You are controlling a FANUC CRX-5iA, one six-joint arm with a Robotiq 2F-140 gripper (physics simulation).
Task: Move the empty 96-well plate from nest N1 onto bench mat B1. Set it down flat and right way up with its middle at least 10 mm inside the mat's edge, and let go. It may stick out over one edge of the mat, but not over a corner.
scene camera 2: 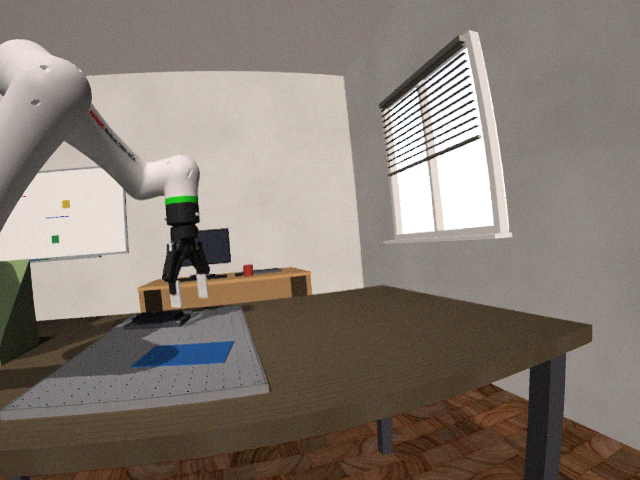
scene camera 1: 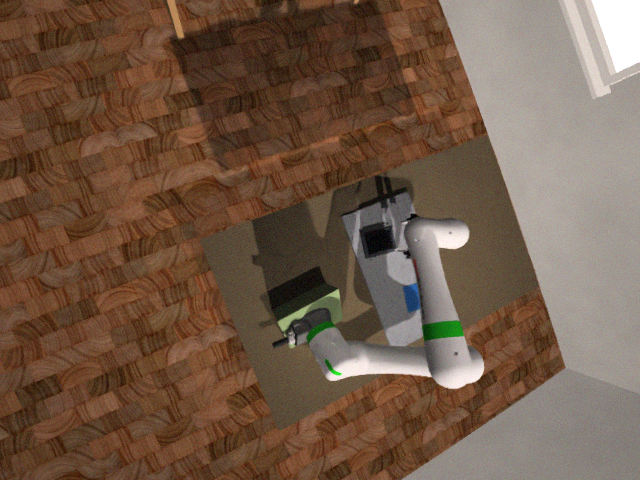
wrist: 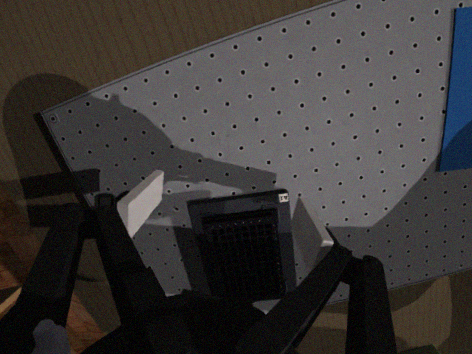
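Where they show: gripper, fingertip midpoint: (scene camera 2: 191, 302) (scene camera 1: 402, 236) (wrist: 229, 198); arm's base at its link origin: (scene camera 1: 313, 319).
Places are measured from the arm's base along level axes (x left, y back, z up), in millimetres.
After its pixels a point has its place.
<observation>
The black 96-well plate (scene camera 1: 378, 239) @(x 227, y -421, z -105 mm) (scene camera 2: 159, 316) @(x 184, y -436, z -95 mm) (wrist: 242, 255) @(x 216, y -433, z -98 mm) sits in the dark nest N1 (wrist: 240, 203) @(x 205, y -498, z -108 mm), which bears a small white label at one corner. It looks flat, and its dark wells face up. My gripper (scene camera 2: 189, 293) @(x 210, y -525, z -65 mm) (wrist: 229, 198) @(x 210, y -525, z -65 mm) is open and empty, pointing down above the nest. In the wrist view its pale fingertips stand on either side of the plate, with a wider gap on the left than on the right. In scene camera 1 the arm partly hides the gripper. The blue mat B1 (scene camera 1: 412, 297) @(x -97, y -521, z -118 mm) (scene camera 2: 186, 353) @(x -104, y -568, z -118 mm) (wrist: 460, 90) @(x -51, y -576, z -118 mm) lies flat on the perforated board, with nothing on it.
The grey perforated board (scene camera 1: 403, 333) @(x -248, y -425, z -120 mm) (scene camera 2: 248, 379) @(x -258, y -690, z -120 mm) (wrist: 325, 165) @(x 101, y -520, z -120 mm) lies on the brown table (scene camera 1: 491, 248) @(x -4, y -1065, z -133 mm) (scene camera 2: 361, 341) @(x -109, y -908, z -133 mm). A green block (scene camera 1: 331, 303) @(x 49, y -84, z 35 mm) (scene camera 2: 15, 310) @(x 14, y -132, z -29 mm) stands beside the board, near the arm's base. A desk (scene camera 2: 248, 286) with a monitor and red cup stands in the background.
</observation>
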